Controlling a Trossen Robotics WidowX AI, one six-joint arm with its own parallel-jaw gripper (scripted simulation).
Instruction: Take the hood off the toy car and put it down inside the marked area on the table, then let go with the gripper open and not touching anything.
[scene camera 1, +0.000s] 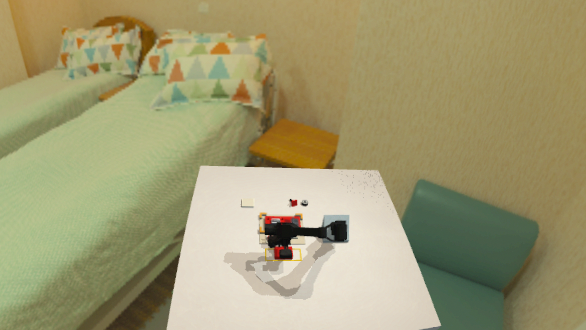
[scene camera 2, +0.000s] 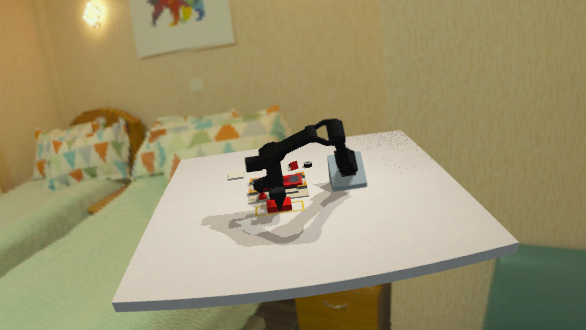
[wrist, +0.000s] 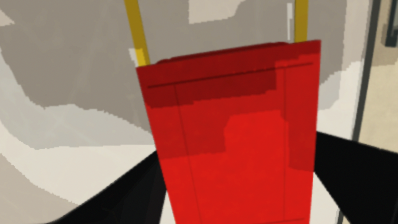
Scene:
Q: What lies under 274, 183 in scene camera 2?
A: The gripper.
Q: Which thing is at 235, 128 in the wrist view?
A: A red hood.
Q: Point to the gripper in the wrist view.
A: At 232, 147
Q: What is the gripper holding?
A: A red hood.

